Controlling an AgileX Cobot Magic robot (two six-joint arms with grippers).
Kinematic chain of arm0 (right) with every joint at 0, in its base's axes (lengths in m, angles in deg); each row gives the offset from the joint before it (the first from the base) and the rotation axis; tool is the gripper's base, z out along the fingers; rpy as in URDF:
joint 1: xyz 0 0 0.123 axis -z
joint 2: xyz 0 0 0 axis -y
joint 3: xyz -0.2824 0 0.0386 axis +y
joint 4: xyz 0.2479 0 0.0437 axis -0.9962 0 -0.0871
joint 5: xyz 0 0 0 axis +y
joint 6: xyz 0.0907 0 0.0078 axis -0.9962 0 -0.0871
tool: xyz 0 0 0 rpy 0 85 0
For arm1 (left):
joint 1: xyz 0 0 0.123 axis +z
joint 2: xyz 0 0 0 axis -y
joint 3: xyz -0.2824 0 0.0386 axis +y
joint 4: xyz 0.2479 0 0.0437 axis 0.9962 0 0.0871
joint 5: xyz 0 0 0 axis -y
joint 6: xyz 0.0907 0 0.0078 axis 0.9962 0 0.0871
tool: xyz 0 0 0 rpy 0 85 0
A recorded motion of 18 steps. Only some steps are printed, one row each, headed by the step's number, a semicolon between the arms.
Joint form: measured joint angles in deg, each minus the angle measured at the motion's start. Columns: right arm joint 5, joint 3, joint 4, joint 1, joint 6, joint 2; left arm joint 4, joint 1, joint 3, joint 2, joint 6, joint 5.
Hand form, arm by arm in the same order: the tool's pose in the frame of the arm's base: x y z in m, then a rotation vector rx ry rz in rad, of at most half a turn. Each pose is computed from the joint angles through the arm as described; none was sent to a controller.
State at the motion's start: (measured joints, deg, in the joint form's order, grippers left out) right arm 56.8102 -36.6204 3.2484 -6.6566 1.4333 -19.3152; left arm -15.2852 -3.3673 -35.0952 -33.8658 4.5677 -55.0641
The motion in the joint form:
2: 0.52 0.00 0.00 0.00 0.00 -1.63; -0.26 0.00 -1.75 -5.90 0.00 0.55
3: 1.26 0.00 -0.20 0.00 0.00 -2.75; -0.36 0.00 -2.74 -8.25 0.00 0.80
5: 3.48 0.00 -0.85 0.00 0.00 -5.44; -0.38 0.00 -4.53 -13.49 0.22 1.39
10: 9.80 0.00 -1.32 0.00 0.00 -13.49; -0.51 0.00 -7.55 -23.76 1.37 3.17
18: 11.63 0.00 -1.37 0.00 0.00 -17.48; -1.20 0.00 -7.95 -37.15 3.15 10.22
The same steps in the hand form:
2: 0.0500 0.0015 0.3147 -0.1631 2.2030 -0.0191; 0.1114 -0.0265 0.2948 0.0686 2.4662 -0.3316
3: 0.0530 0.0020 0.3128 -0.1652 2.2355 -0.0165; 0.1194 -0.0270 0.2955 0.0640 2.4855 -0.3341
5: 0.0593 0.0036 0.3074 -0.1701 2.3215 -0.0070; 0.1376 -0.0280 0.2937 0.0587 2.5351 -0.3335
10: 0.0762 0.0061 0.2915 -0.1876 2.5718 -0.0108; 0.1740 -0.0298 0.2826 0.0605 2.6287 -0.3280
18: 0.0851 0.0071 0.2844 -0.1956 2.6729 -0.0160; 0.2179 -0.0311 0.2430 0.0389 2.7314 -0.3124

